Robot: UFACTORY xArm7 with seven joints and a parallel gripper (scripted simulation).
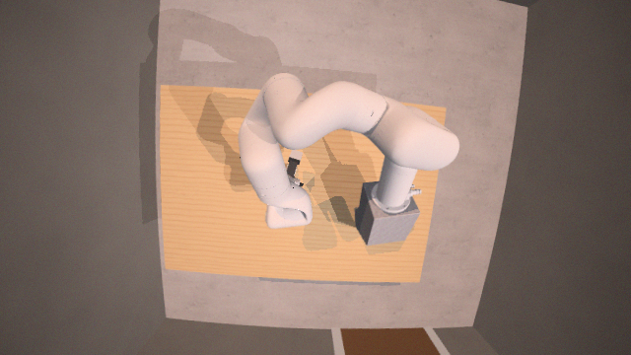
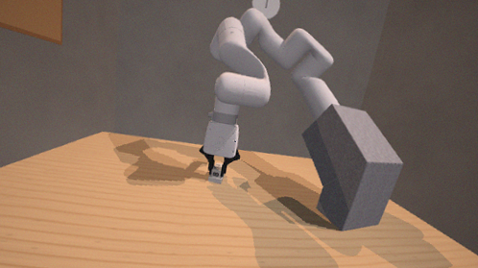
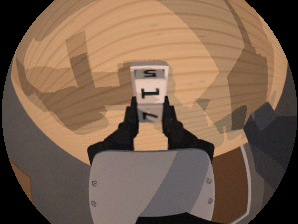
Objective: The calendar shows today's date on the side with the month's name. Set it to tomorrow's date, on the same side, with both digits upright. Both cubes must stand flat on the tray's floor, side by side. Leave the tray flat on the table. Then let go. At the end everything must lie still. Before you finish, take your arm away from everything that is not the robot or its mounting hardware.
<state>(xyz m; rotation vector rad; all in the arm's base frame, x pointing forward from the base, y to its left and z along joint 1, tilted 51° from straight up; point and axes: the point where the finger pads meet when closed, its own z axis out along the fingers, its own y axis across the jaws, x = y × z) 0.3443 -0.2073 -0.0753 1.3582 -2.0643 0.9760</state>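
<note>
Right now my hand is 10 mm past the white calendar tray, 10 mm to the left of it and 30 mm above it.
</note>
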